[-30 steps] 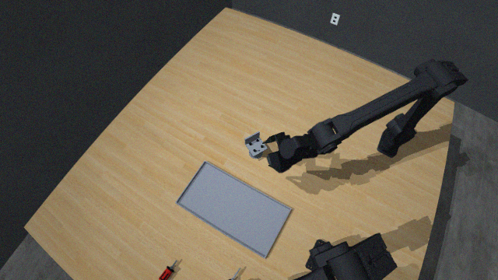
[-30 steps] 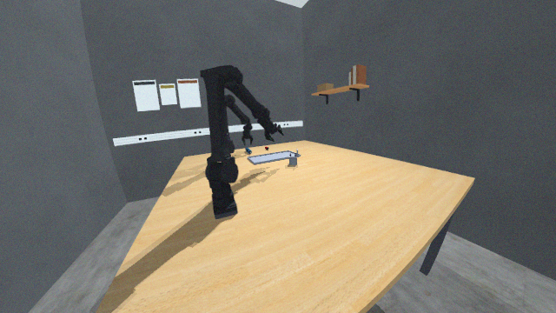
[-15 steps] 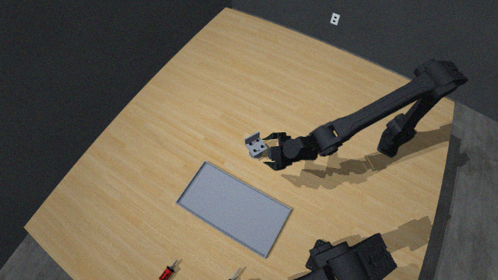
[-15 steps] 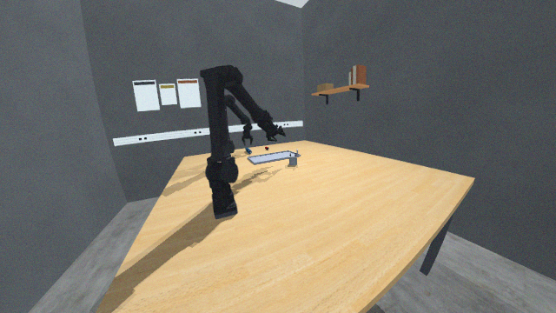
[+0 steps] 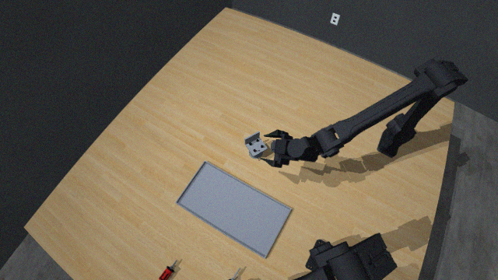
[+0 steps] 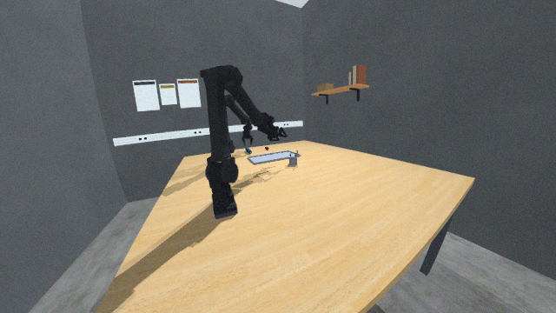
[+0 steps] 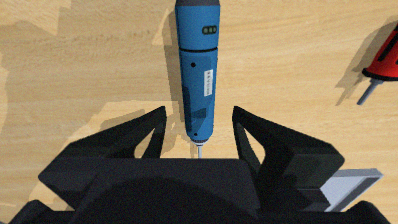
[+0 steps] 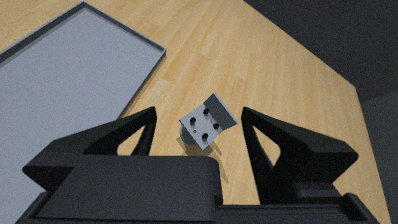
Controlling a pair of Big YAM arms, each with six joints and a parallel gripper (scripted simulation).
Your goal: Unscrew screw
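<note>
The grey bracket is 120 mm below my right hand, 60 mm ahead of it and 40 mm to the right of it. Also, from my right hand: grey tray: 220 mm to the left, 190 mm below, 10 mm behind; then joint module: 170 mm below, 60 mm ahead, 40 mm to the right.
</note>
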